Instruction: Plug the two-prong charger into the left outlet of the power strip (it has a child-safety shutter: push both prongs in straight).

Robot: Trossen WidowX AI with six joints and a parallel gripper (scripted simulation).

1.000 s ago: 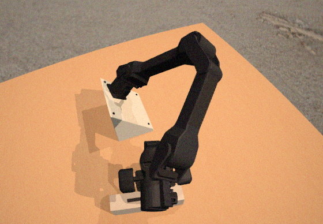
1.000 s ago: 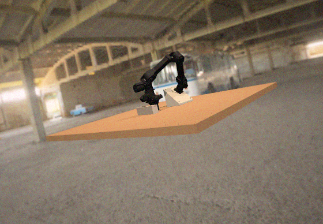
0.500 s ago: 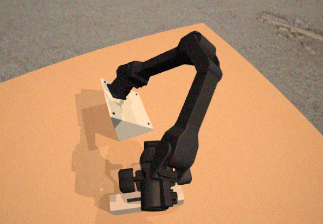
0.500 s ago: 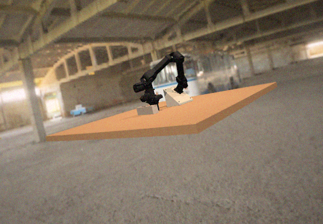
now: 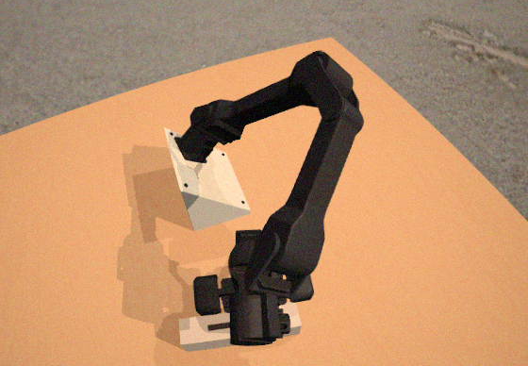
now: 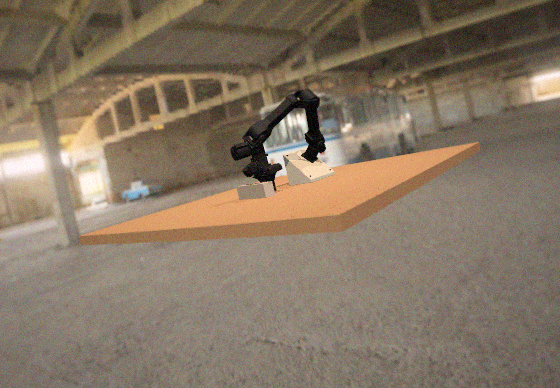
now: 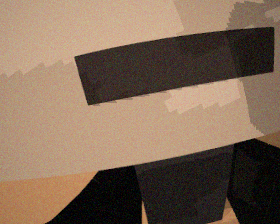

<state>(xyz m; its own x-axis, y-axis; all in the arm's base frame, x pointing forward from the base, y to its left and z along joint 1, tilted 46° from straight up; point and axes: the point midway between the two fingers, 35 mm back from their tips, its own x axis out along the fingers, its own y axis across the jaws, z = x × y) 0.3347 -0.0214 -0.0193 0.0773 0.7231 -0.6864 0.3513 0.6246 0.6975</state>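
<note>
The charger is 20 mm ahead of my gripper tip, 10 mm to the right of it and 10 mm above it.
</note>
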